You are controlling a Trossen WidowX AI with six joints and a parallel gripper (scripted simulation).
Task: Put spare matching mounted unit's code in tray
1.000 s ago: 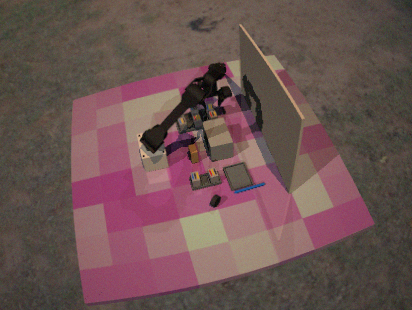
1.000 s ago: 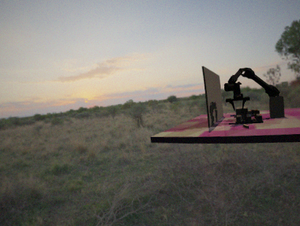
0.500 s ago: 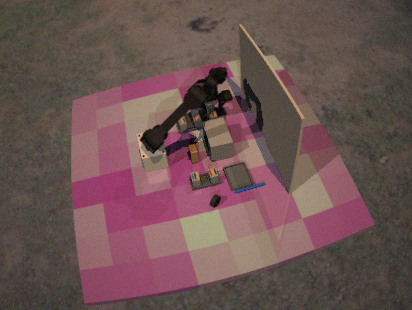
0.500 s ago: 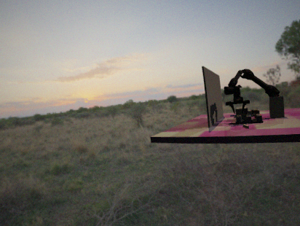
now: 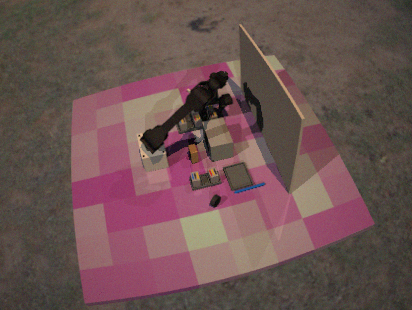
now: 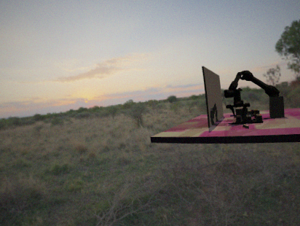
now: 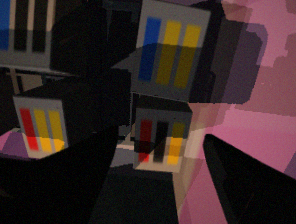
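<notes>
My gripper tip is now 36 cm to the left of the grey tray, 4 cm above it and 1 cm past it. Round my gripper tip: beige mounted unit 15 cm to the right, 3 cm behind, 1 cm above; then upright panel 19 cm ahead, 18 cm to the right, 18 cm above; then orange block 19 cm to the right, 16 cm behind, 1 cm below.
</notes>
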